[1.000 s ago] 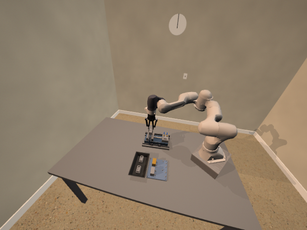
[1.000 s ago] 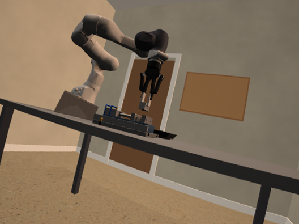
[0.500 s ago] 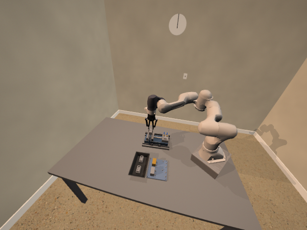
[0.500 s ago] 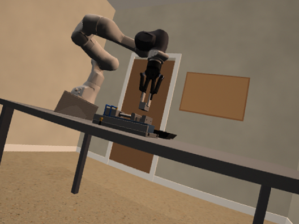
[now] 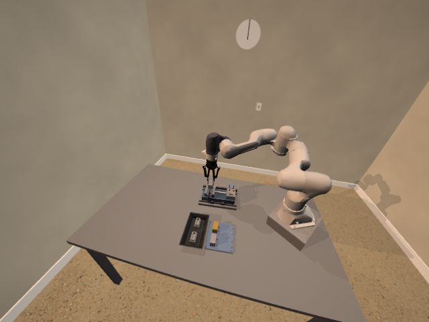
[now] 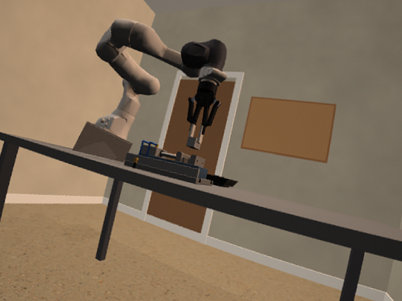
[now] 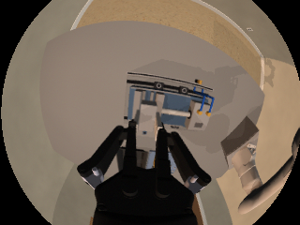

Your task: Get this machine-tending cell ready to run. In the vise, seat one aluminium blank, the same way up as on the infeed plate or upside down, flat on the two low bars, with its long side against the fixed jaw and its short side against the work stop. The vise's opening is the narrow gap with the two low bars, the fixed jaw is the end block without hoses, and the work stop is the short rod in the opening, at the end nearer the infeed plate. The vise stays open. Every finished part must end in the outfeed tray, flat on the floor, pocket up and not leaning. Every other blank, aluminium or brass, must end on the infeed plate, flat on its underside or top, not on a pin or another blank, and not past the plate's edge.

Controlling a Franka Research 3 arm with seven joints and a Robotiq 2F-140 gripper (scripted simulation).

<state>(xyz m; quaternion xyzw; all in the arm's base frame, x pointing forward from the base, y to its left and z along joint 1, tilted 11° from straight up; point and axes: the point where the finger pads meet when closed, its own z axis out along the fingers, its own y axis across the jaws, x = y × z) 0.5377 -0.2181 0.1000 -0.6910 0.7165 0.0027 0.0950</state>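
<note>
My hand is 14 cm above the vise, 7 cm past it and 1 cm to the right of it. From my hand the other things lie so: brass blank: 29 cm to the left, 15 cm below, 7 cm behind.
</note>
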